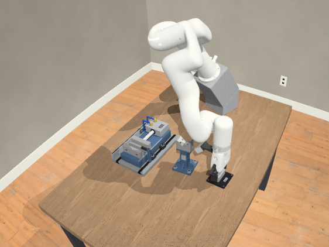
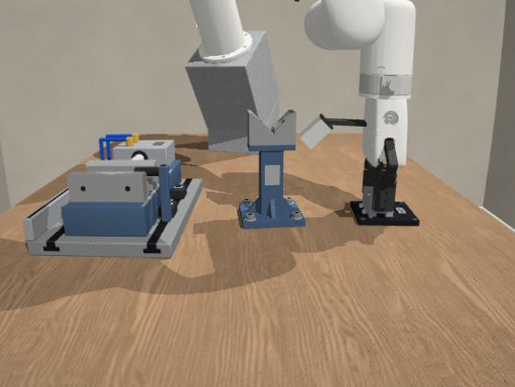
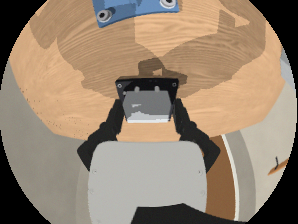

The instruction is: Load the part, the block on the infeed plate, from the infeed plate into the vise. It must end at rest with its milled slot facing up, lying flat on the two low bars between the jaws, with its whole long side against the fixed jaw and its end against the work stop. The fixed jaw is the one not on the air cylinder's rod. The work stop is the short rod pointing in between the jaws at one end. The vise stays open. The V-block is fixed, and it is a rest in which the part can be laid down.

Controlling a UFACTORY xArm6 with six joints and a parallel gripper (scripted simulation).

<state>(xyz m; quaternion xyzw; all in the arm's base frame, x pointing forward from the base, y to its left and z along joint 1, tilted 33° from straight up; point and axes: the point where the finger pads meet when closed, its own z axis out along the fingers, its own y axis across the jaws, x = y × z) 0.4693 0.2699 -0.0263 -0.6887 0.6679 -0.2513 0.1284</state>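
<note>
The part lies 2 cm below my hand. Also, from my hand: blue work stop post: 8 cm ahead, 31 cm to the right, 3 cm above; black stop rod: 8 cm ahead, 33 cm to the right, 6 cm above; black infeed plate: 1 cm to the left, 3 cm below.
</note>
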